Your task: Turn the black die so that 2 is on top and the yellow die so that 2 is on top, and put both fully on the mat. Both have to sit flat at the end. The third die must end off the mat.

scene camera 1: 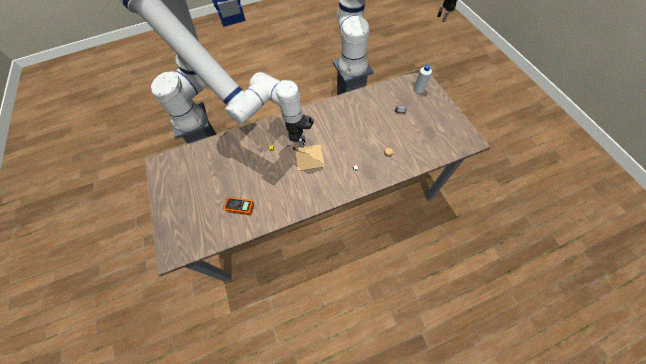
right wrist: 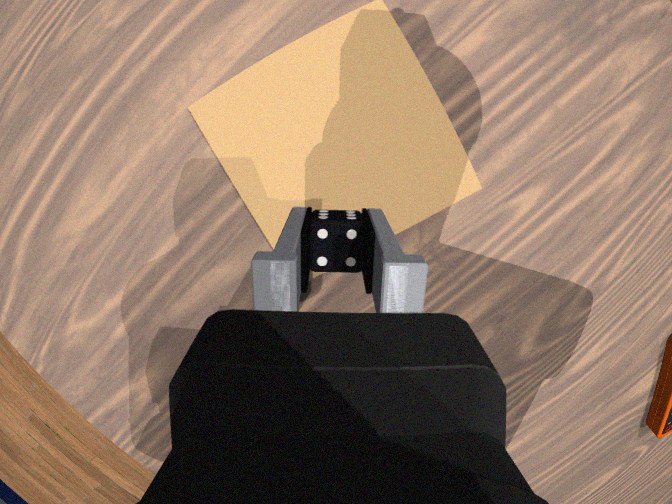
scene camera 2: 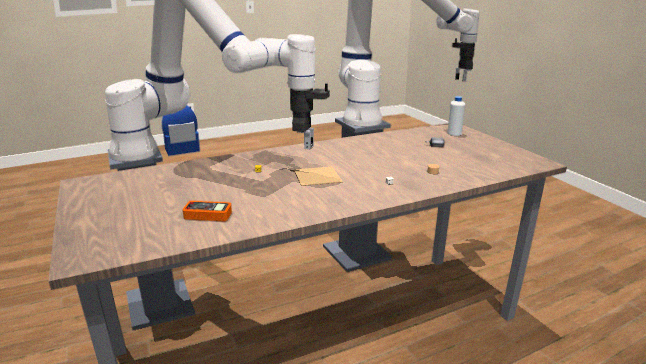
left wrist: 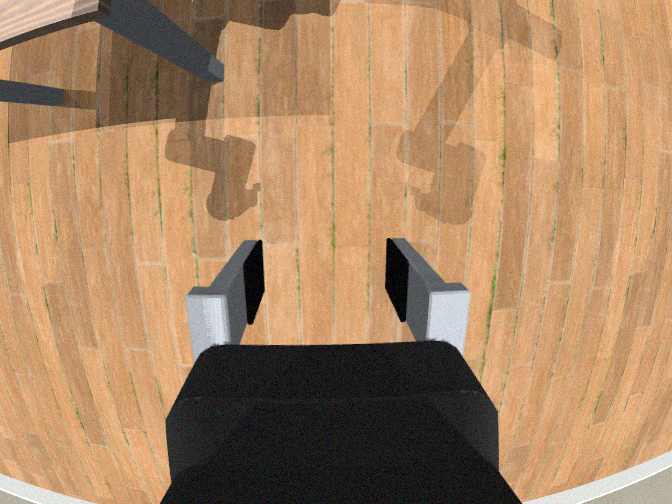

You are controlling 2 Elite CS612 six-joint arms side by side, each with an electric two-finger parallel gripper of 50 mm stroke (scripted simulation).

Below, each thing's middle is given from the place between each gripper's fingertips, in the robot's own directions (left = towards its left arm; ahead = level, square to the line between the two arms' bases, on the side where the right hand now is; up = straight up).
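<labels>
With my right hand (scene camera 2: 308, 147) I am 12 cm above the tan mat (right wrist: 344, 118), and that hand is also 2 cm to the right of the mat and 2 cm short of it. The black die (right wrist: 336, 236) is 1 cm below my right hand.
My left gripper, for its part, is 170 mm above the tan mat, 1110 mm to the left of it and 530 mm short of it. As for the black die, I find it 70 mm below my left hand, 1130 mm to the right of it and 510 mm ahead of it.
</labels>
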